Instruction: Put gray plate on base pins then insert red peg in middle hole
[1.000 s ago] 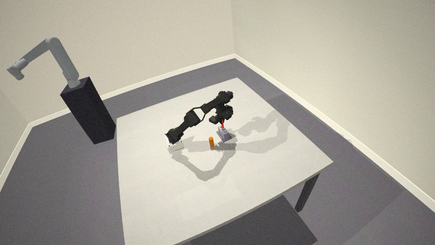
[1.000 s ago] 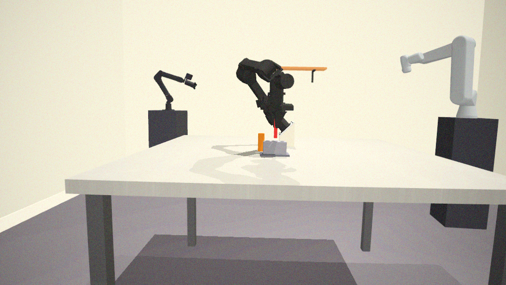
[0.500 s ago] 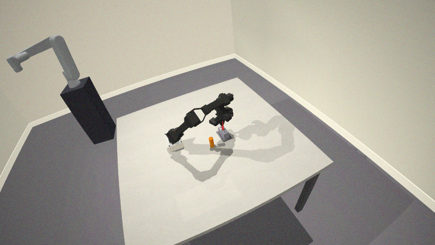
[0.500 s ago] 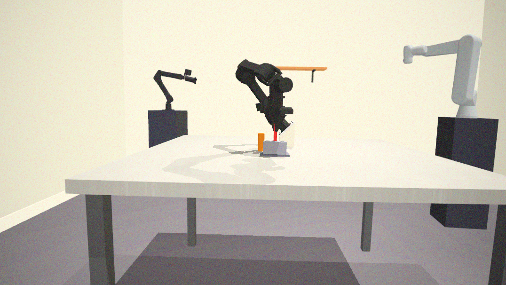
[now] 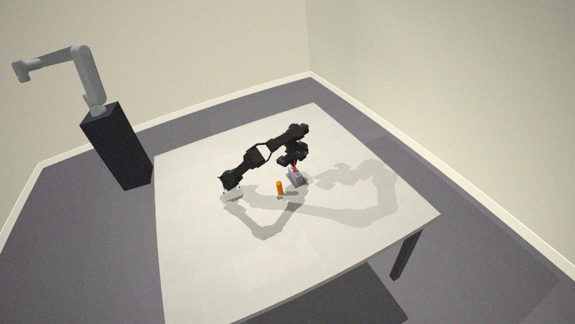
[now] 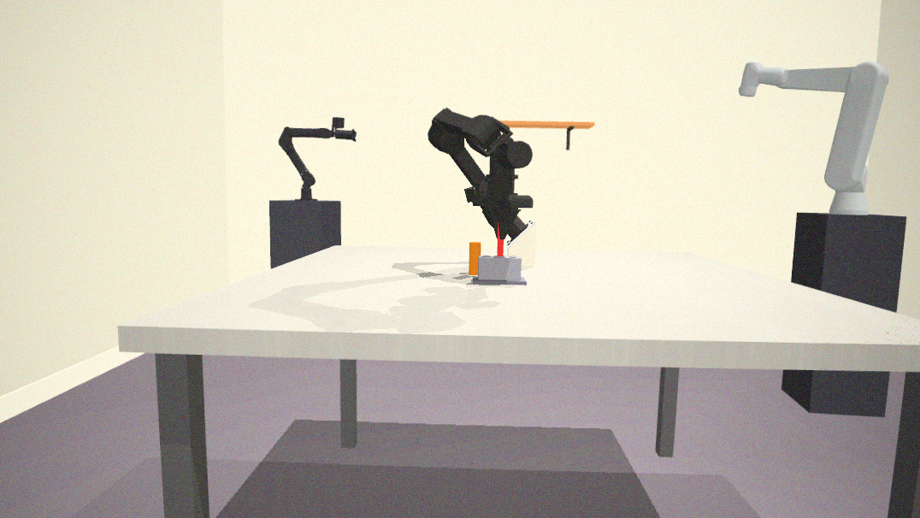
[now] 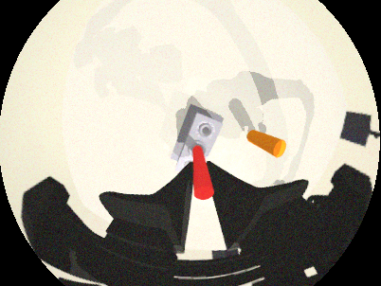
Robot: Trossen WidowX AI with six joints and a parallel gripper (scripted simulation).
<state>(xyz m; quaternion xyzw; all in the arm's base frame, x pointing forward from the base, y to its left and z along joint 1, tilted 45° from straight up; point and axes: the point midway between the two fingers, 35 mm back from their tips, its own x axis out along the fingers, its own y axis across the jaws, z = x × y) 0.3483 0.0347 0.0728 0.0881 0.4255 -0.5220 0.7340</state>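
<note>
The red peg lies right at my gripper tip. The rest, counted from my gripper tip: base: 9 cm below; gray plate: 5 cm below; orange cylinder: 11 cm behind, 7 cm to the right, 6 cm below.
</note>
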